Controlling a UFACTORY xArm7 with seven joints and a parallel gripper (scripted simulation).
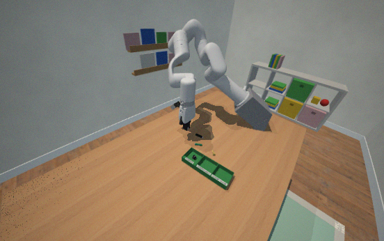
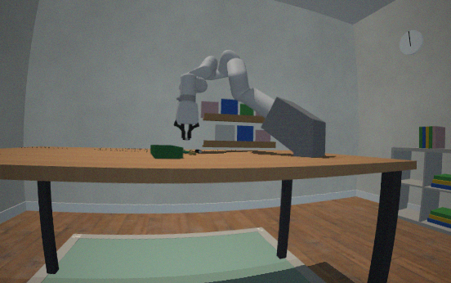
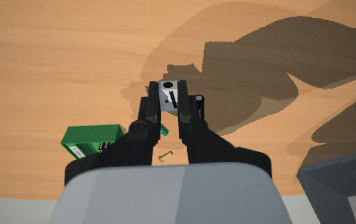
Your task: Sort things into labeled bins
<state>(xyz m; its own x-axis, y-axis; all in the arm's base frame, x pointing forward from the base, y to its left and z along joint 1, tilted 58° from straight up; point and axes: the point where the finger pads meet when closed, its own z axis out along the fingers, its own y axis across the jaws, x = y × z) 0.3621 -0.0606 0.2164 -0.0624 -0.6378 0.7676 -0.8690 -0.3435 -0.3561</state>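
Now: the yellow piece 21 cm to the left of my hand, 7 cm below it and 3 cm ahead of it. Also, from my hand: white-grey piece: 1 cm below; green battery: 11 cm to the left, 7 cm below, 3 cm ahead; black battery: 8 cm to the left, 7 cm below, 4 cm behind.
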